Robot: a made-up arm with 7 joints.
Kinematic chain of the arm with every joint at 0, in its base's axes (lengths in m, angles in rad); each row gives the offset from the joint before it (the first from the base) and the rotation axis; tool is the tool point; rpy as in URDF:
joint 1: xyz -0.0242 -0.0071 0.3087 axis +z
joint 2: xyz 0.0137 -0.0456 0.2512 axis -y
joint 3: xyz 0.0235 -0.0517 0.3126 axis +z
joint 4: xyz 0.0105 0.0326 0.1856 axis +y
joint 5: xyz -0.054 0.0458 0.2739 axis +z
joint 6: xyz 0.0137 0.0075 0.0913 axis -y
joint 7: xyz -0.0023 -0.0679 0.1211 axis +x
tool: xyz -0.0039 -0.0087 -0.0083 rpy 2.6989 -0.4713 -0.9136
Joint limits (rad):
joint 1: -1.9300..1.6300
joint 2: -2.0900..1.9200
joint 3: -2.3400..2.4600
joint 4: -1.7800..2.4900
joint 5: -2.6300..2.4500
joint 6: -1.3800..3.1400
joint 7: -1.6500..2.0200
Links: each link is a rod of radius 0.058 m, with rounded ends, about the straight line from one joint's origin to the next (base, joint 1, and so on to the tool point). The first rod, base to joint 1, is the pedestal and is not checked.
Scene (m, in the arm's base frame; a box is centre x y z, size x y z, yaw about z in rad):
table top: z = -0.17
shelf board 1: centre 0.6 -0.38 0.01 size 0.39 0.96 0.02 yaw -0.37
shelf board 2: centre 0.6 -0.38 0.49 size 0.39 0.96 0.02 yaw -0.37
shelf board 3: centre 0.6 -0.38 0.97 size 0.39 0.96 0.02 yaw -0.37
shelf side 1: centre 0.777 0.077 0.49 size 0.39 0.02 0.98 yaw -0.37
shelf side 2: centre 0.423 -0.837 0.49 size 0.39 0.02 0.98 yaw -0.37
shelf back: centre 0.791 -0.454 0.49 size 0.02 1 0.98 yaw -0.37
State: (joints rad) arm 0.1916 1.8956 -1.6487 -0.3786 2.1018 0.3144 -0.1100
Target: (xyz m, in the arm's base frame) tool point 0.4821 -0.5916 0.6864
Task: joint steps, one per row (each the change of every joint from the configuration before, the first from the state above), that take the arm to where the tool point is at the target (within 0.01 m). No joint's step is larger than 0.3 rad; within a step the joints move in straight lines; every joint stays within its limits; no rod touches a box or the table.
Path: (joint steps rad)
1: 0.0748 -0.0289 0.0305 0.2757 0.0108 0.0734 -0.0018
2: 0.0748 -0.0289 0.0304 0.2758 0.0107 0.0733 -0.0018
3: 0.0748 -0.0289 0.0305 0.2757 0.0108 0.0734 -0.0017
4: 0.0749 -0.0289 0.0305 0.2757 0.0108 0.0733 -0.0018
5: 0.0748 -0.0289 0.0304 0.2757 0.0107 0.0734 -0.0018
6: 0.0748 -0.0289 0.0305 0.2758 0.0108 0.0733 -0.0018
7: 0.0748 -0.0289 0.0305 0.2757 0.0108 0.0734 -0.0018
8: 0.0748 -0.0288 0.0305 0.2757 0.0108 0.0733 -0.0018
9: 0.0748 -0.0289 0.0304 0.2757 0.0107 0.0734 -0.0017
10: 0.2079 -0.0374 -0.0562 -0.2523 -0.0155 -0.0957 0.0007
11: 0.2078 -0.0375 -0.0562 -0.2523 -0.0154 -0.0956 0.0007
12: 0.2079 -0.0374 -0.0562 -0.2523 -0.0155 -0.0956 0.0007

